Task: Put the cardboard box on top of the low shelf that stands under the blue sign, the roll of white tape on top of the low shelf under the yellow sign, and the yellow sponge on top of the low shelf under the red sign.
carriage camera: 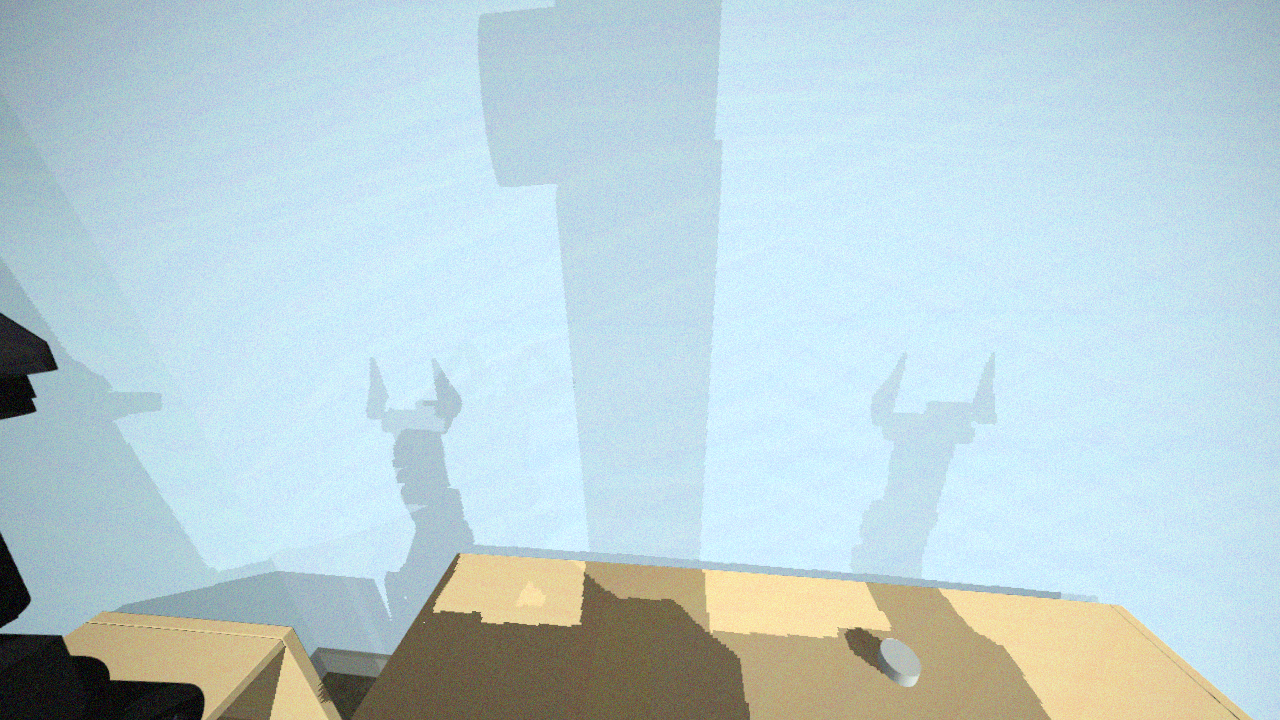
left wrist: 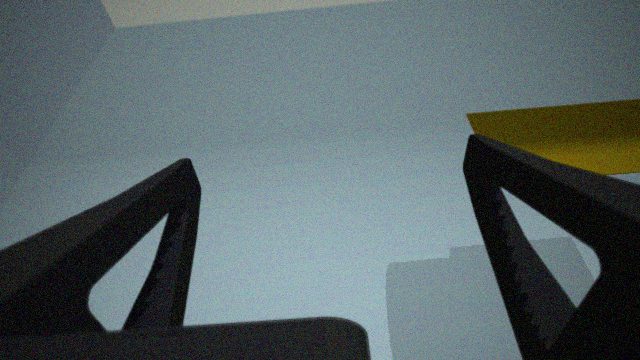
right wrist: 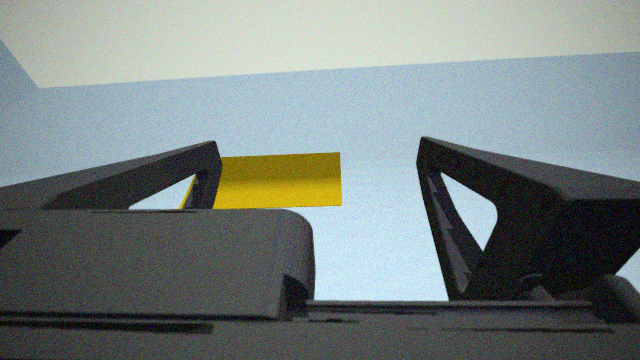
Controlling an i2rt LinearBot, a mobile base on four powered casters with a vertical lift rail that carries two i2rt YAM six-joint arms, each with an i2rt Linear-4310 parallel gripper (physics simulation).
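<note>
The roll of white tape lies flat on the light wooden top of a low shelf at the lower right of the carriage view. The yellow sign is on the wall, partly behind a finger in each wrist view. My left gripper is open and empty, facing the wall. My right gripper is open and empty, also facing the wall, with the yellow sign beyond its fingers. The cardboard box, the yellow sponge, the blue sign and the red sign do not show.
A second tan wooden unit stands at the lower left of the carriage view. A grey object shows between it and the low shelf. Black arm parts show at the left edge. A pale blue wall with shadows of the robot rises behind.
</note>
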